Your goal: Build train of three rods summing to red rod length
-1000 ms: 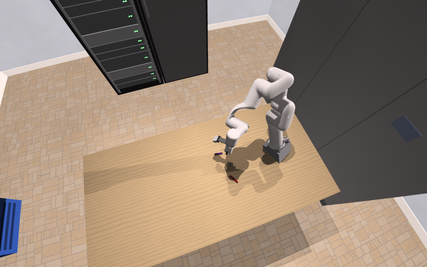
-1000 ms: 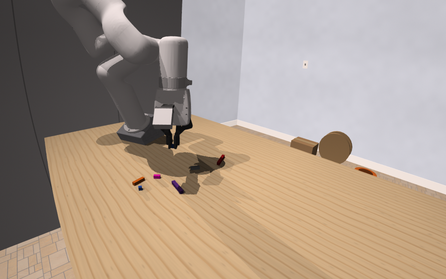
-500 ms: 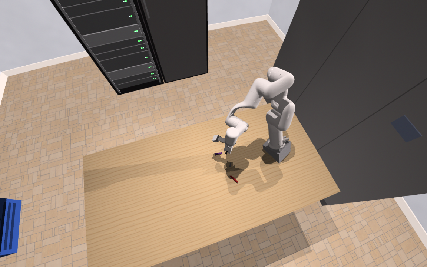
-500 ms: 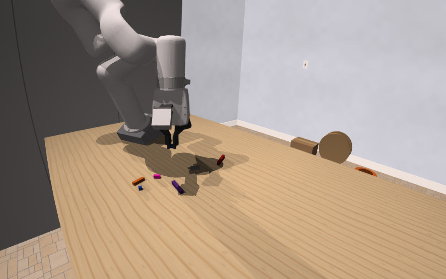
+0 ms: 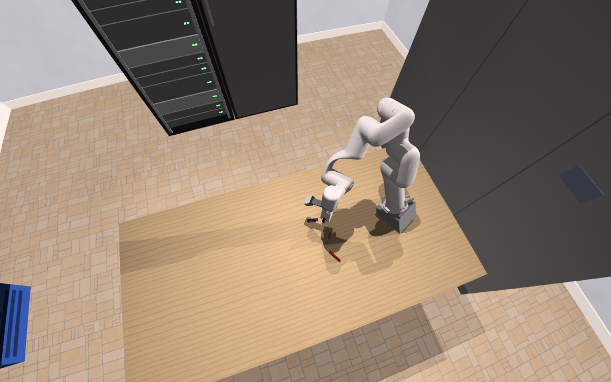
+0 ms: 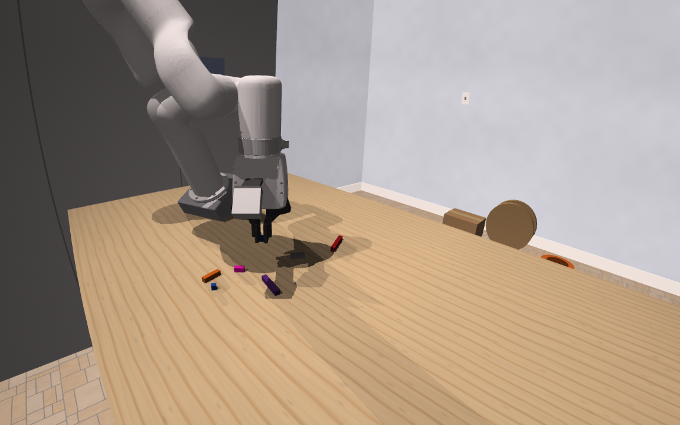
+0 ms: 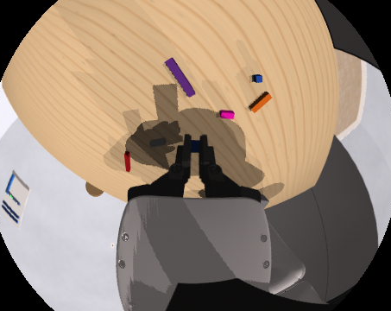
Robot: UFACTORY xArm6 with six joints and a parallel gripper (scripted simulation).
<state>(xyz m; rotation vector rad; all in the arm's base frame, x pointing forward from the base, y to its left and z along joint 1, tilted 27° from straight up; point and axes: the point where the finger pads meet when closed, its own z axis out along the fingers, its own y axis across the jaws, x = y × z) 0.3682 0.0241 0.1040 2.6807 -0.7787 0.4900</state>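
The magenta rod lies 8 cm below my hand, 5 cm to the right of it and 2 cm behind it. Also, from my hand: purple rod 8 cm below, 6 cm ahead, 2 cm to the right; orange rod 10 cm to the right, 8 cm below, 3 cm behind; grey rod 9 cm to the left, 8 cm below.
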